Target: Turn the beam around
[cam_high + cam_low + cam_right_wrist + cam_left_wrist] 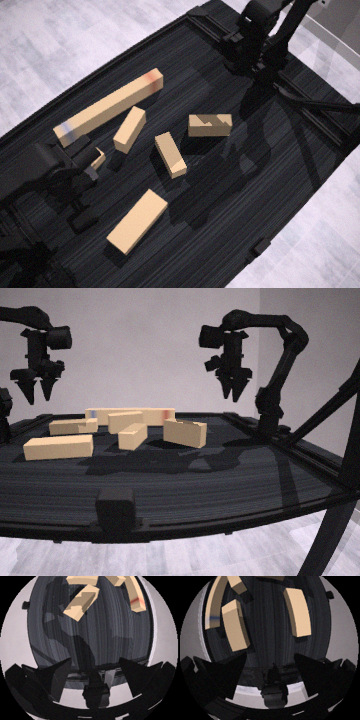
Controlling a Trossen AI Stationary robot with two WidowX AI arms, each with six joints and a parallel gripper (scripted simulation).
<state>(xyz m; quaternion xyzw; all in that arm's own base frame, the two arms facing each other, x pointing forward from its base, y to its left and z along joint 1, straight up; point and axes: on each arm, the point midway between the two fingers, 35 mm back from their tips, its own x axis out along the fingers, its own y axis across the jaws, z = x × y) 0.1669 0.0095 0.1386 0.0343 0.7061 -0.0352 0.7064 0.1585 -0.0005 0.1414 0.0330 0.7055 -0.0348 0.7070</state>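
Right now my left hand is 220 mm short of the beam, 270 mm to the left of it and 130 mm above it.
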